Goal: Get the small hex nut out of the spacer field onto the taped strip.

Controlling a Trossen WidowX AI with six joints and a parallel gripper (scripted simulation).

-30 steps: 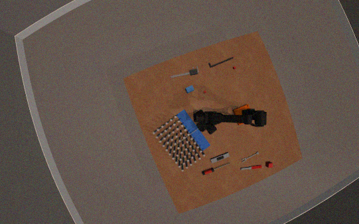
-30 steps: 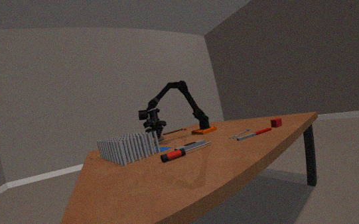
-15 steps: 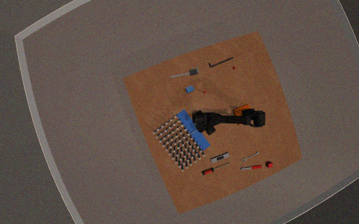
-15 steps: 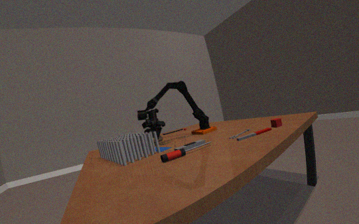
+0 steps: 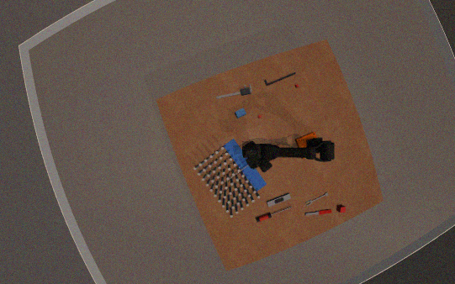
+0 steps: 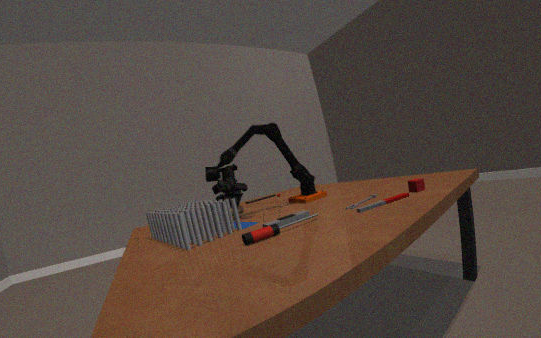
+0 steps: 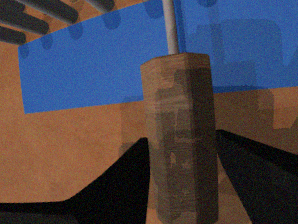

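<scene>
The blue taped strip is 6 cm ahead of my gripper tip, 3 cm to the left of it and 3 cm below it. Round my gripper tip: wooden-handled tool (10 cm ahead, 5 cm to the left); blue block (4 cm ahead, 30 cm to the right, 1 cm below); grey bar (12 cm behind, 30 cm to the left, 2 cm below).
</scene>
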